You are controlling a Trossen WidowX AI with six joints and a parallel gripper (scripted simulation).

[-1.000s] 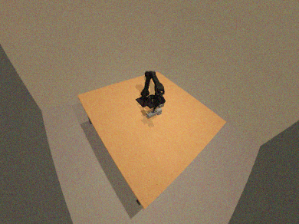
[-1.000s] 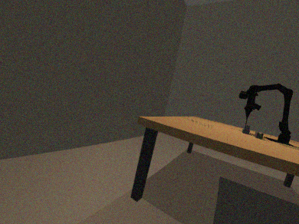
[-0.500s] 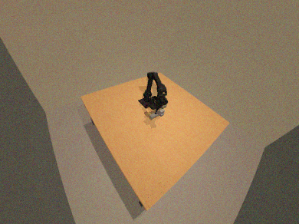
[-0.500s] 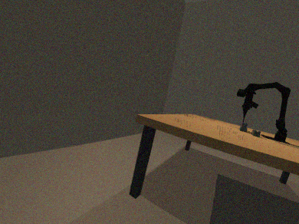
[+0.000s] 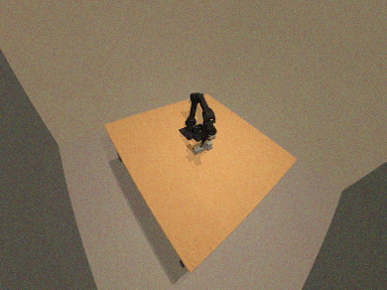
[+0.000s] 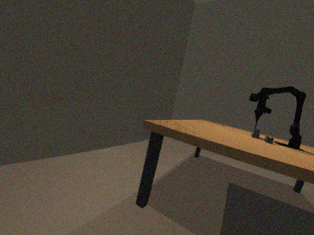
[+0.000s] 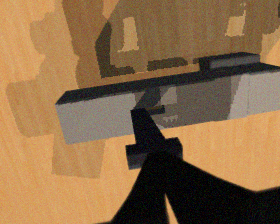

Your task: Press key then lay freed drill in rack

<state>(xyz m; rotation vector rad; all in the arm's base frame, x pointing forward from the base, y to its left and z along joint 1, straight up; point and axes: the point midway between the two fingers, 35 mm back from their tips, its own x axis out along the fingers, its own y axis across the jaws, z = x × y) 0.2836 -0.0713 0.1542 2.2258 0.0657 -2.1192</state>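
My gripper tip is 10 mm past the drill, 50 mm to the right of it and 80 mm above it. From my gripper tip the other things lie so: pale grey block 10 mm behind, 30 mm to the left, 80 mm below; then dark frame 90 mm behind, 190 mm to the left, 110 mm below.
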